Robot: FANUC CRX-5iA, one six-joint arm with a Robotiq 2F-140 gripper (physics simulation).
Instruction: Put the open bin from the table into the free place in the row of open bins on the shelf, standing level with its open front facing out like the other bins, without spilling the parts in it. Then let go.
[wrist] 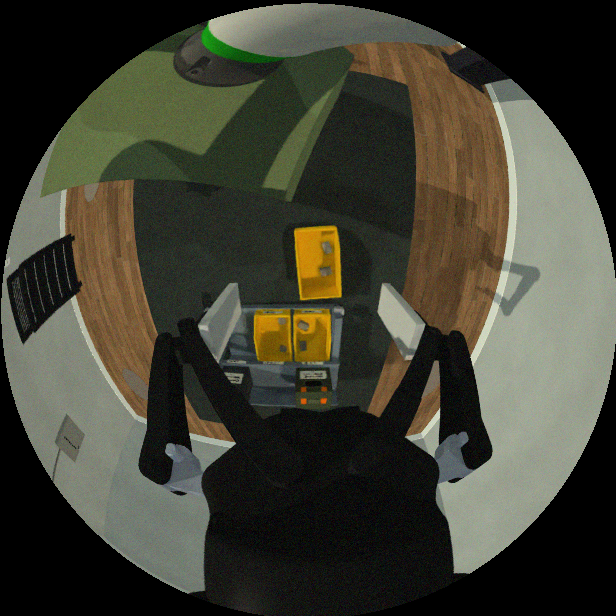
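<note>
In the wrist view I look straight down from high up. A yellow open bin (317, 262) with small grey parts in it stands alone on the dark table. Just below it in the picture is a grey shelf (281, 359) with two yellow bins (291, 335) side by side, each holding grey parts. The place to the left of the two bins on the shelf looks free. My gripper (310, 321) is open, its two pale pads spread wide at either side of the shelf, well above everything and holding nothing.
The dark table (229, 252) sits on a round wooden floor patch (459, 189). A green panel and the arm's base (224, 63) are at the top. Small labelled boxes (311, 387) sit at the shelf's near edge. A black vent (43, 284) is at the left.
</note>
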